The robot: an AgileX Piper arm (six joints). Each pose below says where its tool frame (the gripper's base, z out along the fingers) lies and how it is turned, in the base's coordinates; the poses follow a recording.
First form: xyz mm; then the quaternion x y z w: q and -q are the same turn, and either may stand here.
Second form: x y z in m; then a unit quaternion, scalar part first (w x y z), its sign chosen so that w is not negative. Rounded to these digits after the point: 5 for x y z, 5 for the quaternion.
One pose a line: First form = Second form
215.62, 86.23, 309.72, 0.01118, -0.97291, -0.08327, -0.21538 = 0.21562, 0.08623, 0.30972, 0.21538, -0.01118, 0.97291, 0.08327
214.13, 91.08, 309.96, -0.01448, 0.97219, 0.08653, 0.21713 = 0.21413, 0.09108, 0.30996, 0.21713, -0.01448, 0.97219, 0.08653
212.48, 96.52, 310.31, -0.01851, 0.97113, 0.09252, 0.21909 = 0.21248, 0.09652, 0.31031, 0.21909, -0.01851, 0.97113, 0.09252
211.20, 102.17, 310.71, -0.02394, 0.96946, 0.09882, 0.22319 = 0.21120, 0.10217, 0.31071, 0.22319, -0.02394, 0.96946, 0.09882
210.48, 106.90, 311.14, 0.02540, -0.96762, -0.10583, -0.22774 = 0.21048, 0.10690, 0.31114, 0.22774, -0.02540, 0.96762, 0.10583
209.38, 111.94, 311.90, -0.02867, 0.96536, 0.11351, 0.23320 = 0.20938, 0.11194, 0.31190, 0.23320, -0.02867, 0.96536, 0.11351
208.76, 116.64, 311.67, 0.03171, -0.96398, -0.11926, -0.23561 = 0.20876, 0.11664, 0.31167, 0.23561, -0.03171, 0.96398, 0.11926
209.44, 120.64, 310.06, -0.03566, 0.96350, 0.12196, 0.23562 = 0.20944, 0.12064, 0.31006, 0.23562, -0.03566, 0.96350, 0.12196
